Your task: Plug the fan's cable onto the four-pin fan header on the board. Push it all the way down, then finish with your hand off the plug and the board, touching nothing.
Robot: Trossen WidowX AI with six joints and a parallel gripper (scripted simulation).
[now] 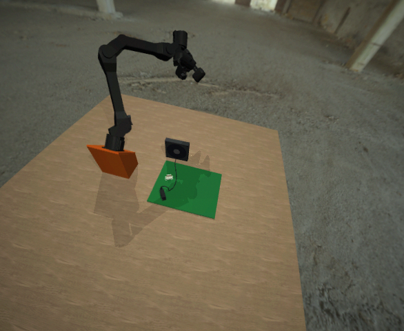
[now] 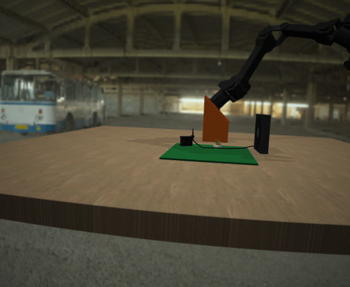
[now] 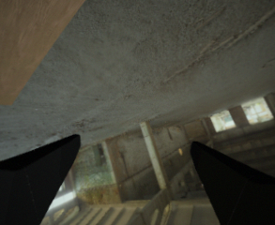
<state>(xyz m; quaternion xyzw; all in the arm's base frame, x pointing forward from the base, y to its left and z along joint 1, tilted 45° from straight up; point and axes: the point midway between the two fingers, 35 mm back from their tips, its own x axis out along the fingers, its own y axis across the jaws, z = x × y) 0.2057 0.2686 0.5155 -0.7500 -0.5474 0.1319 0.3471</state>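
My gripper tip is now 3 cm short of the black plug, 66 cm to the left of it and 29 cm above it. The rest, counted from my gripper tip: green board (12 cm ahead, 57 cm to the right, 32 cm below); then white four-pin fan header (2 cm ahead, 56 cm to the right, 31 cm below); then black fan (1 cm ahead, 42 cm to the right, 25 cm below).
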